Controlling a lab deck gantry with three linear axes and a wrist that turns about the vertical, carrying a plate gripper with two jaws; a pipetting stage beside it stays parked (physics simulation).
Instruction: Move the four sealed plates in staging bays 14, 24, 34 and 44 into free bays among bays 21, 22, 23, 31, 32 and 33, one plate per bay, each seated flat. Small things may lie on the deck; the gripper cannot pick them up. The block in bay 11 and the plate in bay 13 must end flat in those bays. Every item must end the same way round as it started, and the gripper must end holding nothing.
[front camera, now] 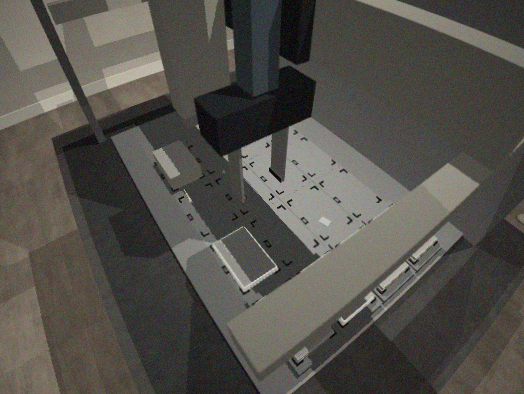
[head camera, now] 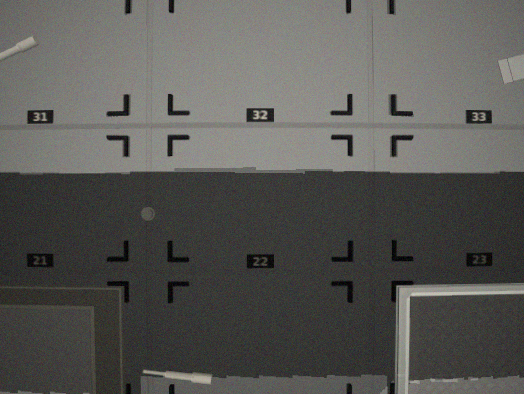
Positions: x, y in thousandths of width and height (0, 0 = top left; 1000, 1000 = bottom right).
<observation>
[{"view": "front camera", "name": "my gripper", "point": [493, 471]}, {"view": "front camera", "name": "plate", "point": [474, 669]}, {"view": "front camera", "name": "block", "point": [343, 425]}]
</observation>
